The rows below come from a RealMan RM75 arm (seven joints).
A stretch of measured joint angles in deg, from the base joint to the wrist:
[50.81, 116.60, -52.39, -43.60, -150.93, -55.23, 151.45]
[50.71, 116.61, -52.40, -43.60, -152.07, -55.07, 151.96]
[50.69, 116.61, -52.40, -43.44, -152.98, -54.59, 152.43]
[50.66, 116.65, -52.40, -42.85, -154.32, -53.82, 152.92]
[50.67, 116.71, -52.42, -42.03, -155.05, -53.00, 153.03]
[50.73, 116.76, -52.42, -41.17, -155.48, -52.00, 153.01]
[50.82, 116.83, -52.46, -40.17, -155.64, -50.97, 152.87]
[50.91, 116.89, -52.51, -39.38, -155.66, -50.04, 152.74]
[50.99, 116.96, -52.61, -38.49, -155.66, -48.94, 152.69]
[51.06, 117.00, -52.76, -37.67, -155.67, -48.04, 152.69]
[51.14, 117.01, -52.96, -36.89, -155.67, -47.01, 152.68]
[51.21, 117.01, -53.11, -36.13, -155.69, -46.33, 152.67]
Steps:
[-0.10, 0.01, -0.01, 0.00, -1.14, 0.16, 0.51]
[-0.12, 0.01, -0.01, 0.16, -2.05, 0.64, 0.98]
[-0.15, 0.05, -0.01, 0.75, -3.39, 1.41, 1.47]
[-0.14, 0.11, -0.03, 1.57, -4.12, 2.23, 1.58]
[-0.08, 0.16, -0.03, 2.43, -4.55, 3.23, 1.56]
[0.01, 0.23, -0.07, 3.43, -4.71, 4.26, 1.42]
[0.10, 0.29, -0.12, 4.22, -4.73, 5.19, 1.29]
[0.18, 0.36, -0.22, 5.11, -4.73, 6.29, 1.24]
[0.25, 0.40, -0.37, 5.93, -4.74, 7.19, 1.24]
[0.33, 0.41, -0.57, 6.71, -4.74, 8.22, 1.23]
[0.40, 0.41, -0.72, 7.47, -4.76, 8.90, 1.22]

